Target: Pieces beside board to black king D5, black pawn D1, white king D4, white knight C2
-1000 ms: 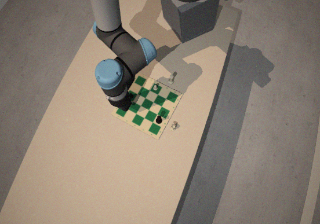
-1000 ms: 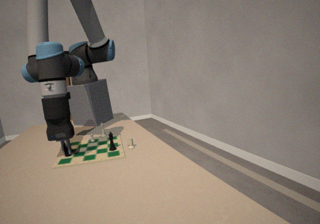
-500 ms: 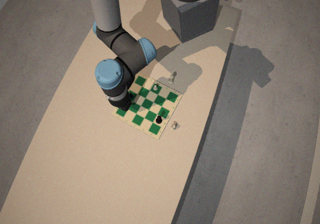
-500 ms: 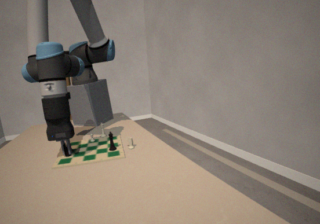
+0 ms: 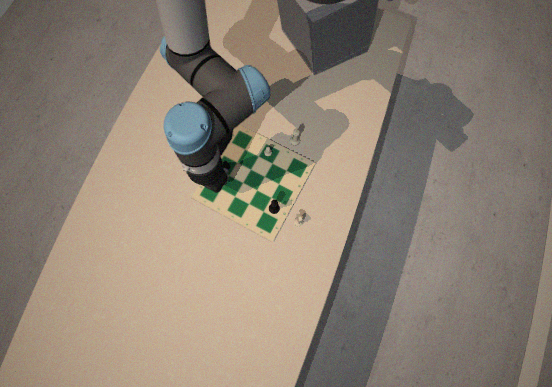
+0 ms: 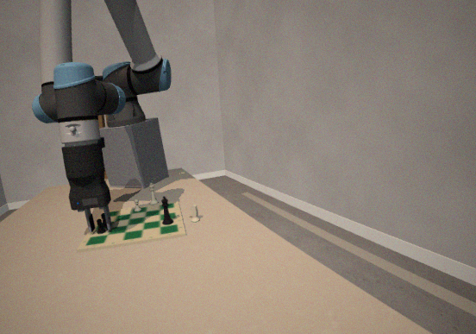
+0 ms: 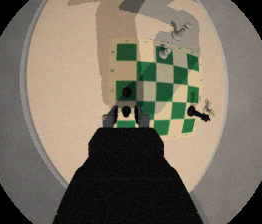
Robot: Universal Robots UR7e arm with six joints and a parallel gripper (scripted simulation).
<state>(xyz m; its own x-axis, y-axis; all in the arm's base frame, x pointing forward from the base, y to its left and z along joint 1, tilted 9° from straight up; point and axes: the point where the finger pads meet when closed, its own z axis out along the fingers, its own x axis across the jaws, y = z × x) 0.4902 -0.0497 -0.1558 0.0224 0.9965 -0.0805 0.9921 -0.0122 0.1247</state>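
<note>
Now: the white king 170 mm behind my hand and 120 mm to the left of it. Also, from my hand: board 40 mm behind, 80 mm to the left, 30 mm below; then small white piece 110 mm behind, 70 mm to the left, 10 mm below; then black king 10 mm ahead, 150 mm to the left, 10 mm above.
</note>
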